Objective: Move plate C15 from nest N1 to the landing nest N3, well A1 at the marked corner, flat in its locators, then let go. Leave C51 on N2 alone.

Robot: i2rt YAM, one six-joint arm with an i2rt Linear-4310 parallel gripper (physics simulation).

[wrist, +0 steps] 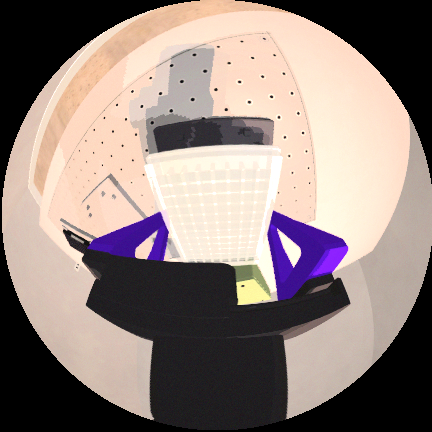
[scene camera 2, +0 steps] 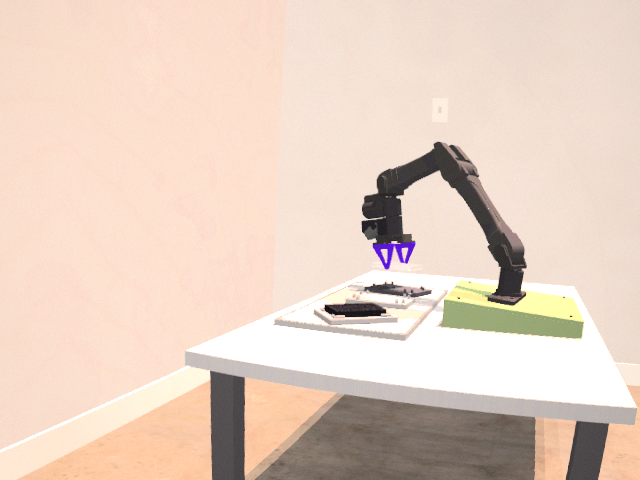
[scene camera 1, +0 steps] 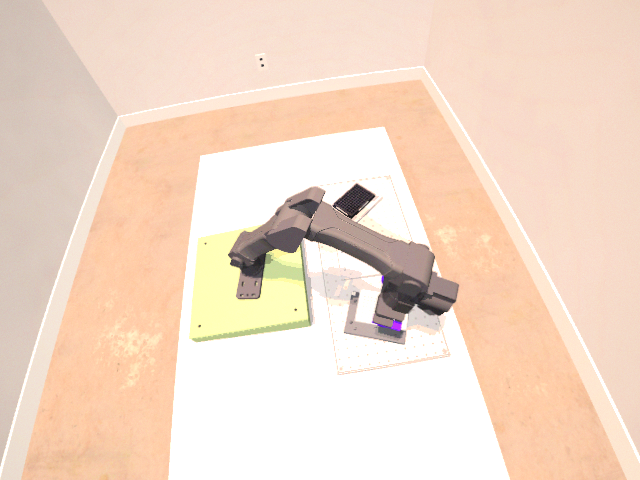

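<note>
My gripper has purple fingers and is shut on plate C15, a clear white gridded well plate. It holds the plate level, a little above the dark frame of nest N1. The black plate C51 lies on its white nest N2 at the far end of the perforated board. A pale nest sits between the two; in the wrist view its grey outline shows at the left. I cannot make out the marked corner.
The arm stands on a green base block beside the board on a white table. The arm's links reach over the middle of the board.
</note>
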